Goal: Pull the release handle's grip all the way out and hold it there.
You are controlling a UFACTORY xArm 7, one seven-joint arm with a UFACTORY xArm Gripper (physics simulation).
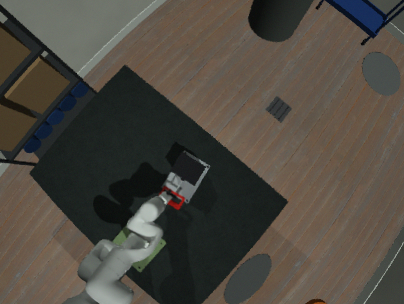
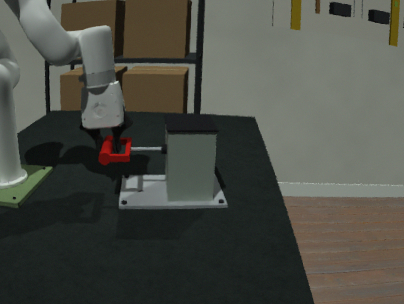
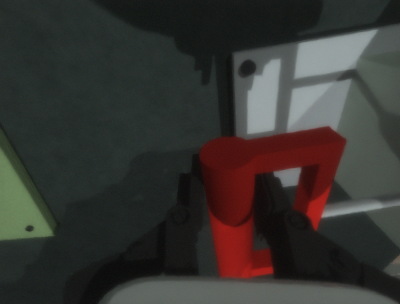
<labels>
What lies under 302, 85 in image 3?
A light base plate.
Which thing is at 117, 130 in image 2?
My gripper.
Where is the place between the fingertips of my gripper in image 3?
At 226, 171
</labels>
